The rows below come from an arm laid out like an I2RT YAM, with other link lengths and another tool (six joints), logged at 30 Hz.
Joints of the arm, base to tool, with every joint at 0 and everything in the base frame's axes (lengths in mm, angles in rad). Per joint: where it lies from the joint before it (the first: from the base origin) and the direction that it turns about. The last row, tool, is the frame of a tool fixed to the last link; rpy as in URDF.
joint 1: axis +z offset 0 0 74.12
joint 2: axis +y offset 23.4 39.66 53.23
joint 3: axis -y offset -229.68 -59.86 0
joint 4: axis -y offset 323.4 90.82 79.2
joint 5: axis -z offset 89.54 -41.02 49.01
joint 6: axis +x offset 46.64 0 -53.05
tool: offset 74 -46 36 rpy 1.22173 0.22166 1.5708
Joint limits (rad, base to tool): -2.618..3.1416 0..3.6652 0..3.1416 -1.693..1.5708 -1.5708..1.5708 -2.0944..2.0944
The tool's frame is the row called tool.
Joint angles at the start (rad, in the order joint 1, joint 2, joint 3, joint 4, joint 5, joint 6):
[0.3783, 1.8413, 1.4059, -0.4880, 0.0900, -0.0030]
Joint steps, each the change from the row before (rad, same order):
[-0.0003, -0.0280, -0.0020, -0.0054, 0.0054, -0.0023]
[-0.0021, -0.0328, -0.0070, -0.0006, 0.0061, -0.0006]
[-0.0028, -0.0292, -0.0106, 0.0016, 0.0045, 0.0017]
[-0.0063, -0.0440, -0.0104, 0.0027, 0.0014, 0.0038]
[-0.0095, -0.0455, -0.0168, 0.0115, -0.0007, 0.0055]
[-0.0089, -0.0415, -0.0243, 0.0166, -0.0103, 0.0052]
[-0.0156, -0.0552, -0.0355, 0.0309, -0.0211, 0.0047]
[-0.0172, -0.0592, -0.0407, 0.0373, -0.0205, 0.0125]
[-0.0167, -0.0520, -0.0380, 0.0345, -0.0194, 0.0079]
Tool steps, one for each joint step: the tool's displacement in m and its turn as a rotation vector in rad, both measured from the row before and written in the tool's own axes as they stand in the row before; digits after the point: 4 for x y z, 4 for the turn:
[-0.0032, 0.0098, -0.0090, -0.0187, -0.0094, -0.0036]
[-0.0045, 0.0099, -0.0100, -0.0226, -0.0133, -0.0011]
[-0.0041, 0.0067, -0.0083, -0.0179, -0.0120, 0.0019]
[-0.0073, 0.0125, -0.0129, -0.0335, -0.0168, 0.0070]
[-0.0086, 0.0111, -0.0123, -0.0370, -0.0191, 0.0107]
[-0.0059, 0.0070, -0.0095, -0.0331, -0.0081, 0.0128]
[-0.0086, 0.0093, -0.0117, -0.0504, -0.0076, 0.0178]
[-0.0093, 0.0093, -0.0123, -0.0553, -0.0130, 0.0238]
[-0.0082, 0.0077, -0.0103, -0.0482, -0.0100, 0.0174]

